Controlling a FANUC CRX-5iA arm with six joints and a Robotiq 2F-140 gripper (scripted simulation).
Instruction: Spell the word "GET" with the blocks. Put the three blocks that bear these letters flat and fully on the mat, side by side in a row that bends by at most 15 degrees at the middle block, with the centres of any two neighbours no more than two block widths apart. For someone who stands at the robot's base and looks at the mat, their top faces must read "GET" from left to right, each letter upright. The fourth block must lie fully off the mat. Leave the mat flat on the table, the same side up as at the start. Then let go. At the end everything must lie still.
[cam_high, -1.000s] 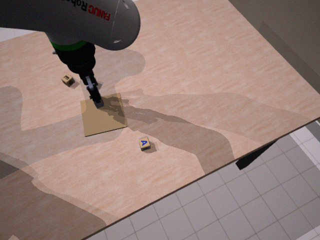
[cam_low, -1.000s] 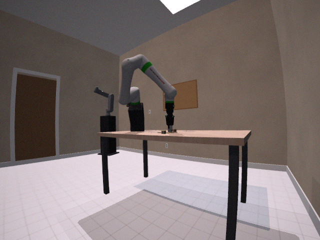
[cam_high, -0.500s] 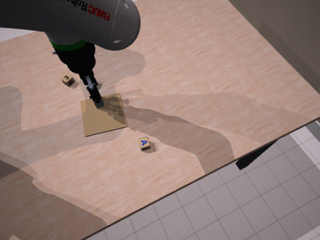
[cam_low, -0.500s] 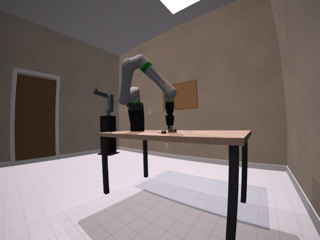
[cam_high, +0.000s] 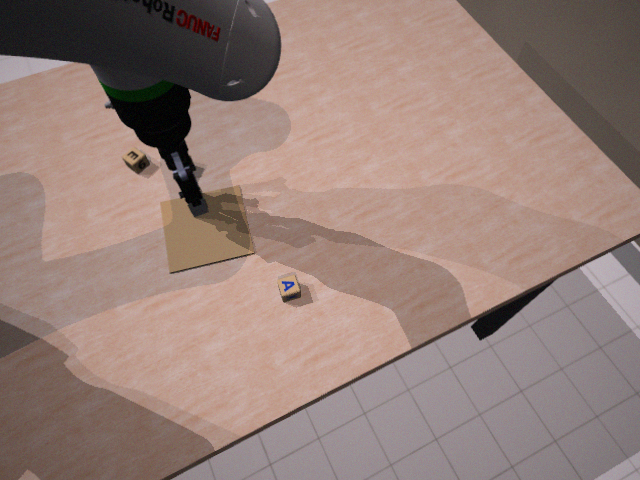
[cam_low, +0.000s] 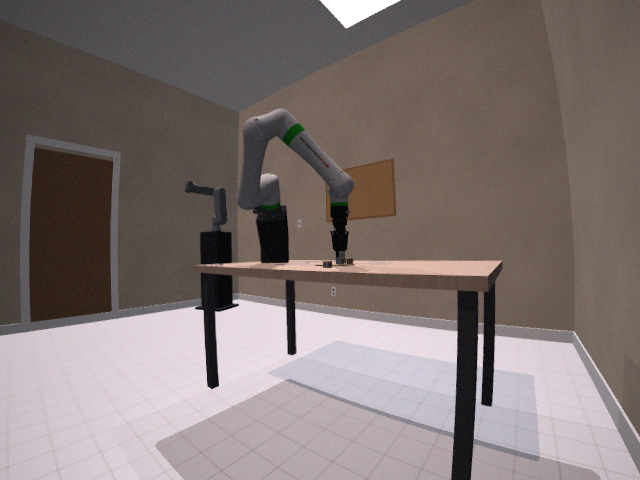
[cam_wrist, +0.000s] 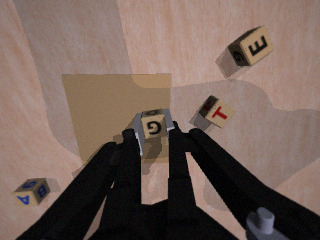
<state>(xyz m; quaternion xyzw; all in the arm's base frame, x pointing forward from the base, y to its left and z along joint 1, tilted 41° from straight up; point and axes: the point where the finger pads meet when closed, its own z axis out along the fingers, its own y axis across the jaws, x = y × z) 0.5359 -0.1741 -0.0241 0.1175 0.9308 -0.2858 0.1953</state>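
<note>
The tan mat lies 2 cm behind my hand, 4 cm to the right of it and 4 cm below it.
</note>
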